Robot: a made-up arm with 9 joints. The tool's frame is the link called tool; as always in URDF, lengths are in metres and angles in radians.
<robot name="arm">
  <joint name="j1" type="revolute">
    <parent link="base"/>
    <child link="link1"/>
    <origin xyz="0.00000 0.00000 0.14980" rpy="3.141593 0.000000 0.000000"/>
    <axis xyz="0 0 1"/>
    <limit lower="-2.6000" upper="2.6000"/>
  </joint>
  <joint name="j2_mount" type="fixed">
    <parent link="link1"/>
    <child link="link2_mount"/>
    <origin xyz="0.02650 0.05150 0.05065"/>
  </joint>
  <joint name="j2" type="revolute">
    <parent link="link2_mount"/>
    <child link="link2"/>
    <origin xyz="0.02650 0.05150 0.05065" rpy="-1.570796 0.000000 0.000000"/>
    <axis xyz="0 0 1"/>
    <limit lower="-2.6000" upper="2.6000"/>
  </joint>
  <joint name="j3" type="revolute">
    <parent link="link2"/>
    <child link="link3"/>
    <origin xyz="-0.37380 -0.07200 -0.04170" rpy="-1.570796 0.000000 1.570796"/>
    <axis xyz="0 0 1"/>
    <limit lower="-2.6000" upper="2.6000"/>
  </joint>
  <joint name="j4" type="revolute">
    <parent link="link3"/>
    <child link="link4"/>
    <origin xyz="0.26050 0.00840 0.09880" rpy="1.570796 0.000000 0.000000"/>
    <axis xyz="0 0 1"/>
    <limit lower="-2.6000" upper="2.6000"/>
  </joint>
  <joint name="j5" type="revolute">
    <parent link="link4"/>
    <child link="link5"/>
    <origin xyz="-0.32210 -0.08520 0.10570" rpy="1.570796 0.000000 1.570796"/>
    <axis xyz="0 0 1"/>
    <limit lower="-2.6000" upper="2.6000"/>
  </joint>
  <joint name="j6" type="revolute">
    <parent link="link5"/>
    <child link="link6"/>
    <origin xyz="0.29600 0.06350 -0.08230" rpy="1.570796 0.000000 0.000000"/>
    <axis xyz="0 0 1"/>
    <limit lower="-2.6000" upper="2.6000"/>
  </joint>
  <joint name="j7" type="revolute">
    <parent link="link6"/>
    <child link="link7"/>
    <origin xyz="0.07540 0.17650 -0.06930" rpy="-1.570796 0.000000 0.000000"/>
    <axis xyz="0 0 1"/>
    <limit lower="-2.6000" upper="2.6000"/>
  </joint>
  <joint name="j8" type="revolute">
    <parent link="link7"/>
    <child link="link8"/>
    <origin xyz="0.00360 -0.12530 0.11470" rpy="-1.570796 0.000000 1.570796"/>
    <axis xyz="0 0 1"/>
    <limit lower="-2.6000" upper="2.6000"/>
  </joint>
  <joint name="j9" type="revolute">
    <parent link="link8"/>
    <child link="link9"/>
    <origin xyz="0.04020 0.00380 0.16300" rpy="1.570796 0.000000 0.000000"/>
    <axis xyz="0 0 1"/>
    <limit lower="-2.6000" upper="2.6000"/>
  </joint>
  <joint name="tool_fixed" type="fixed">
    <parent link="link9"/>
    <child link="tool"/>
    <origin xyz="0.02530 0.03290 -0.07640" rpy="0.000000 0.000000 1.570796"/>
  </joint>
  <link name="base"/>
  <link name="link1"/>
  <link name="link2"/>
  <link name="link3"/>
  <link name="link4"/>
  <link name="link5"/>
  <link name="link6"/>
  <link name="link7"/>
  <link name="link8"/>
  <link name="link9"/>
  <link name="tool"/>
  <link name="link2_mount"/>
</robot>
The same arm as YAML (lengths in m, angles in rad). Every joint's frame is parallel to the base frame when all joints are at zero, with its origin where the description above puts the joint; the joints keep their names.
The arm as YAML. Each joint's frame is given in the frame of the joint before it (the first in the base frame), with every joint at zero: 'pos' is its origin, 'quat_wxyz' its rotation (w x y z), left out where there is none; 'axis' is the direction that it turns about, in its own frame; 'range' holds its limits. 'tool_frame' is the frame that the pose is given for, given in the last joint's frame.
length_unit: m
angle_unit: rad
joints:
  - joint: j1
    pos: [0.0, 0.0, 0.1498]
    axis: [0.0, 0.0, -1.0]
    range: [-2.6, 2.6]
  - joint: j2
    pos: [0.053, -0.103, -0.1013]
    axis: [0.0, -1.0, 0.0]
    range: [-2.6, 2.6]
  - joint: j3
    pos: [-0.3738, 0.0417, -0.072]
    axis: [-1.0, 0.0, 0.0]
    range: [-2.6, 2.6]
  - joint: j4
    pos: [-0.0988, 0.0084, 0.2605]
    axis: [0.0, -1.0, 0.0]
    range: [-2.6, 2.6]
  - joint: j5
    pos: [0.0852, -0.1057, -0.3221]
    axis: [0.0, 0.0, 1.0]
    range: [-2.6, 2.6]
  - joint: j6
    pos: [-0.296, -0.0635, -0.0823]
    axis: [0.0, 1.0, 0.0]
    range: [-2.6, 2.6]
  - joint: j7
    pos: [-0.0754, -0.0693, 0.1765]
    axis: [0.0, 0.0, 1.0]
    range: [-2.6, 2.6]
  - joint: j8
    pos: [-0.0036, 0.1253, 0.1147]
    axis: [1.0, 0.0, 0.0]
    range: [-2.6, 2.6]
  - joint: j9
    pos: [0.163, -0.0402, -0.0038]
    axis: [0.0, 0.0, 1.0]
    range: [-2.6, 2.6]
tool_frame:
  pos: [0.0329, -0.0253, -0.0764]
  quat_wxyz: [1.0, 0.0, 0.0, 0.0]

